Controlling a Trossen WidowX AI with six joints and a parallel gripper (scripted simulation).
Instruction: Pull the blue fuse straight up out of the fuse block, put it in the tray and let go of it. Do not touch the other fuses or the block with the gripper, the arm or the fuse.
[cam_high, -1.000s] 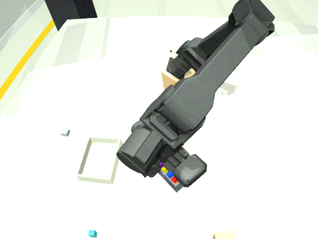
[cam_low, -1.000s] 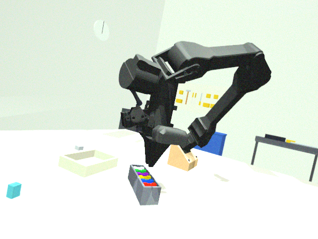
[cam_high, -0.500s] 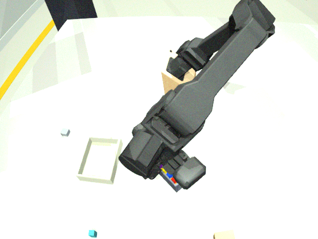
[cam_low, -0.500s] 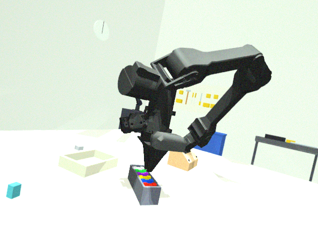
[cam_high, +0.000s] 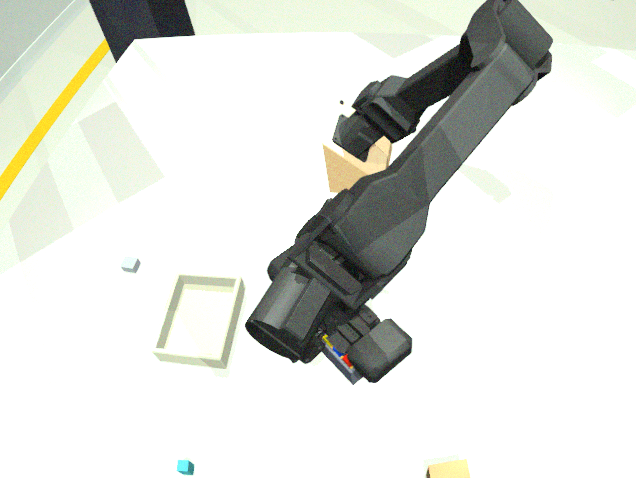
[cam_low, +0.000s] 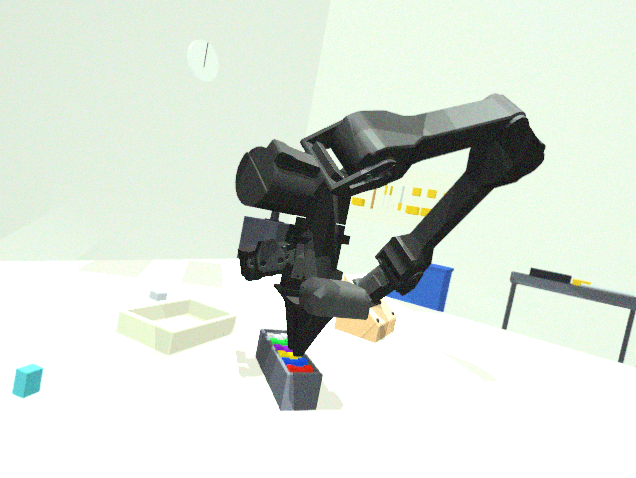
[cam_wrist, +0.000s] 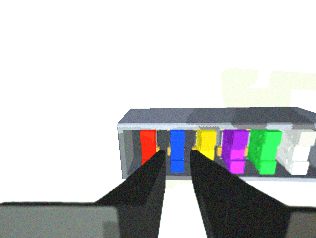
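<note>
The blue fuse lies 2 cm below my gripper tip. Also, from my gripper tip: red fuse (2 cm to the left, 2 cm below, 1 cm ahead); purple fuse (3 cm to the right, 3 cm behind, 2 cm below); yellow fuse (2 cm below, 1 cm to the right, 1 cm behind).
</note>
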